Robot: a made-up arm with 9 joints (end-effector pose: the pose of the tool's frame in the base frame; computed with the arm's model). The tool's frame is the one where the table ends.
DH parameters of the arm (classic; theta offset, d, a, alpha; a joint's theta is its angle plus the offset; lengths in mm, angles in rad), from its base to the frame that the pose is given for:
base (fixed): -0.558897 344.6 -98 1.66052
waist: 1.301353 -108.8 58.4 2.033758
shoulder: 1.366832 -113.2 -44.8 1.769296
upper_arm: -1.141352 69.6 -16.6 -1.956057
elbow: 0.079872 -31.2 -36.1 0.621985
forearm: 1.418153 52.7 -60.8 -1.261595
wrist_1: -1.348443 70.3 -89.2 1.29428
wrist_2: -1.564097 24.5 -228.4 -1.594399
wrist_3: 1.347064 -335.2 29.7 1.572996
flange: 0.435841 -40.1 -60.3 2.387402
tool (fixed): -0.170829 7.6 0 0
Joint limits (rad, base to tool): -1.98..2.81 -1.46..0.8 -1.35..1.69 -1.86..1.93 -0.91..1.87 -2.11..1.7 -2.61..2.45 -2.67..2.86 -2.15..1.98
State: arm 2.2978 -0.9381 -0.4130 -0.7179 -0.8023 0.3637 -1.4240 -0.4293 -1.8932
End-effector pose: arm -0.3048 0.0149 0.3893 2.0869 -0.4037 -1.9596
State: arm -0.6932 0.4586 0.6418 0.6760 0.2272 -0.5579 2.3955 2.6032 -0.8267
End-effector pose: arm -0.2649 -0.0108 0.6314 -2.1528 -0.9344 -2.7206
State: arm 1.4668 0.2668 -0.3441 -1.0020 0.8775 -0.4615 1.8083 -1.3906 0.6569
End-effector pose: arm -0.3417 0.3212 -0.0405 1.4718 -0.8508 0.0754
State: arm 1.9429 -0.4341 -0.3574 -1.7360 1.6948 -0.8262 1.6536 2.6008 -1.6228
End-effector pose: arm 0.0394 0.2020 -0.0909 -0.1594 1.3011 2.8794
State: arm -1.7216 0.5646 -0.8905 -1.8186 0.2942 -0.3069 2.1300 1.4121 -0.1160
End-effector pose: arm 0.3450 -0.1038 0.1257 2.9304 -0.6089 0.0031
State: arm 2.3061 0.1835 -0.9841 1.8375 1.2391 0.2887 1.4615 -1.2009 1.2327
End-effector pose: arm -0.0354 0.4329 0.5357 -2.5214 1.2067 1.0128
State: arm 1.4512 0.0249 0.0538 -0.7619 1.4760 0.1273 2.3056 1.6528 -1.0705
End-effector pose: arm -0.3423 0.0228 0.1595 0.5202 0.7886 -1.9011
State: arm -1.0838 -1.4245 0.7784 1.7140 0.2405 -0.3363 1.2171 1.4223 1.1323
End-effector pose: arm -0.4437 0.2902 0.8185 -0.5926 -0.0715 0.1556
